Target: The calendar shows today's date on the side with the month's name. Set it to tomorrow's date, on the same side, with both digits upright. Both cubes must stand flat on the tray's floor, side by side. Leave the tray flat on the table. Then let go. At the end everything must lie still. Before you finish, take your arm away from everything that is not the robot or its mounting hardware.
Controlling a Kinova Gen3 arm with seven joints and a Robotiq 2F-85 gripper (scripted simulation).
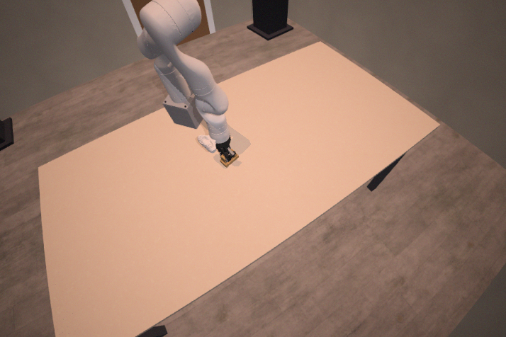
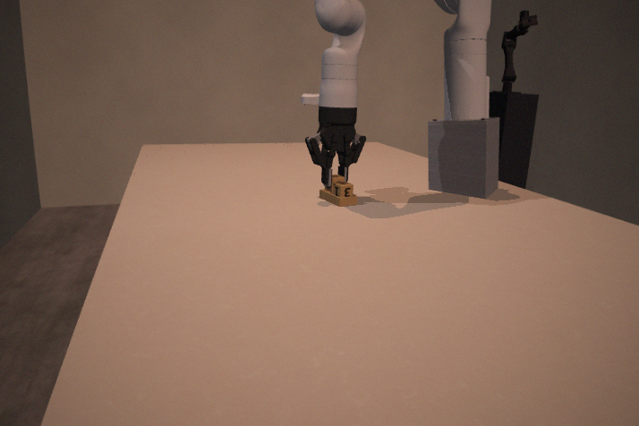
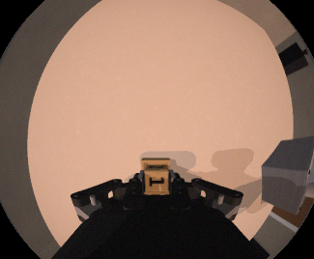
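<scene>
Right now my hand is 40 mm above the wooden tray and 20 mm to the right of it.
</scene>
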